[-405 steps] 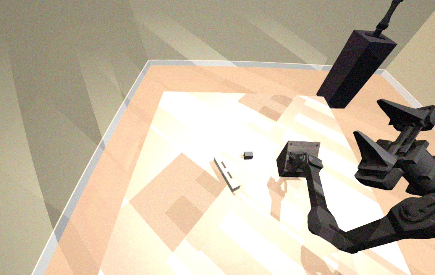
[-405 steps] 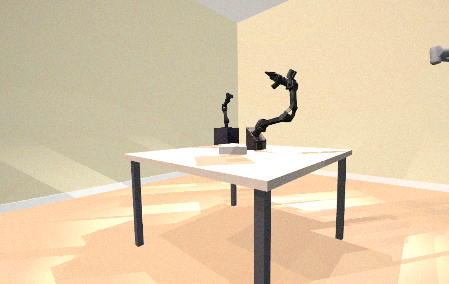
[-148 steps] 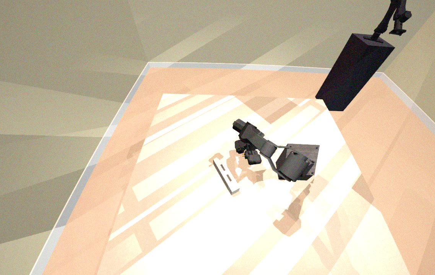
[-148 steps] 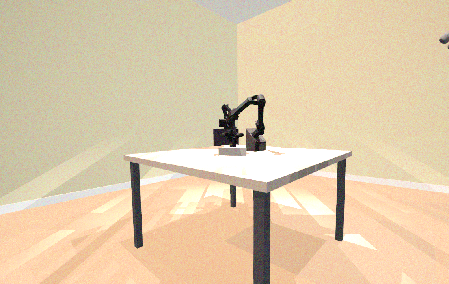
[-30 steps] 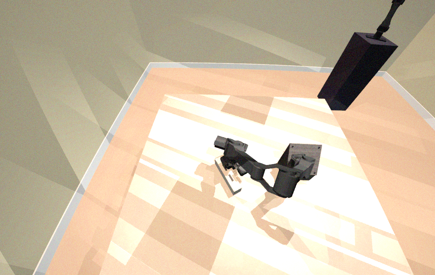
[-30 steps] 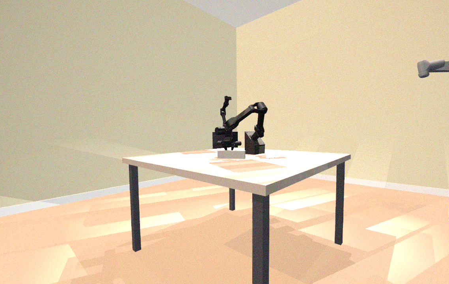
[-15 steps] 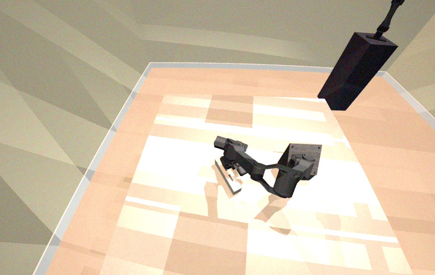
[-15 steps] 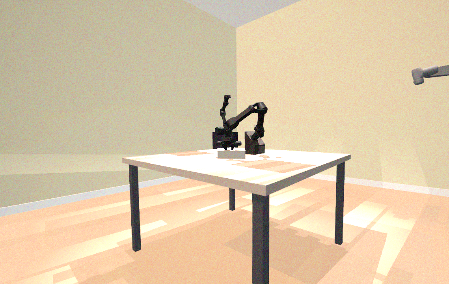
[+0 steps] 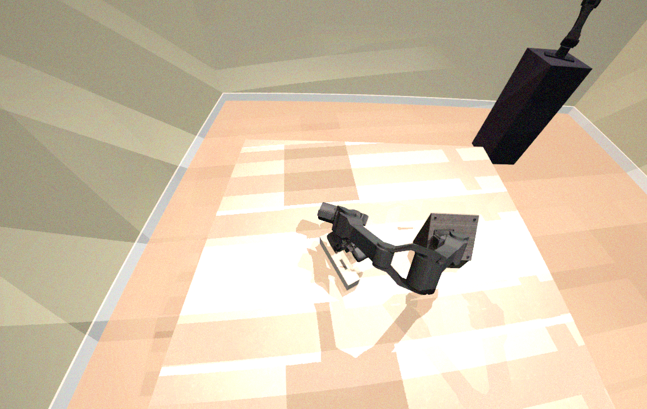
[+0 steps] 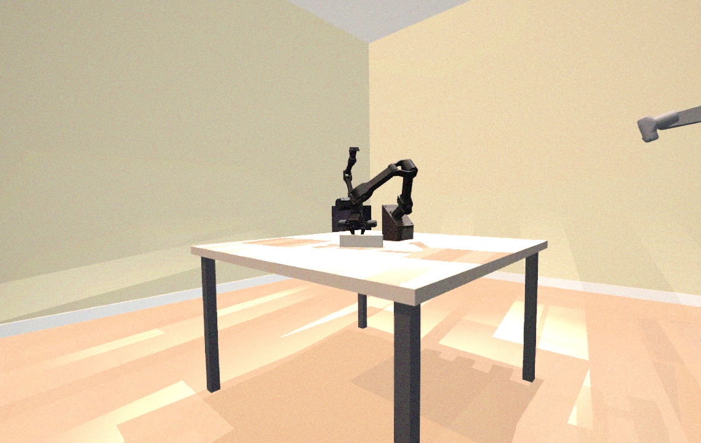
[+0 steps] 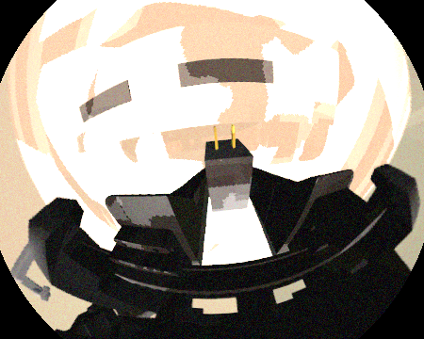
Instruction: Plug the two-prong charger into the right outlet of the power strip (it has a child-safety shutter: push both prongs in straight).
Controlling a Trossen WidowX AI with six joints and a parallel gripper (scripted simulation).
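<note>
My gripper tip is 2 cm short of the two-prong charger, 1 cm to the right of it and 1 cm below it.
</note>
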